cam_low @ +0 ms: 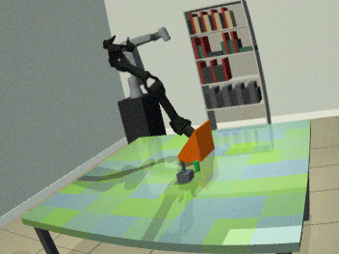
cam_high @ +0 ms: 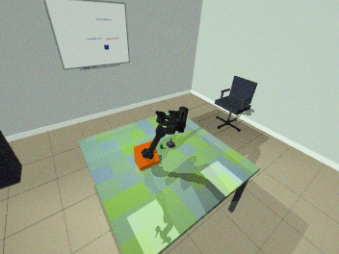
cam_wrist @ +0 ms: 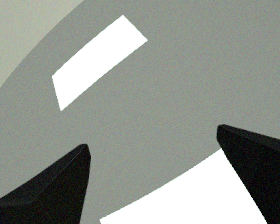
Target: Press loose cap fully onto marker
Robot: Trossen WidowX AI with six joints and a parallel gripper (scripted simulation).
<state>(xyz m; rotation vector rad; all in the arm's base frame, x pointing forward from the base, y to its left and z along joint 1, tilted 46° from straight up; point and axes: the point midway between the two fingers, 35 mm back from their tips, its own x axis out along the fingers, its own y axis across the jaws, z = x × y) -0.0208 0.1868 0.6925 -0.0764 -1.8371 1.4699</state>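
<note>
Right now my gripper tip is 72 cm above the green marker cap, 46 cm to the right of it and 29 cm short of it. The rest, counted from my gripper tip: holder block 73 cm below, 44 cm to the left, 39 cm ahead.
</note>
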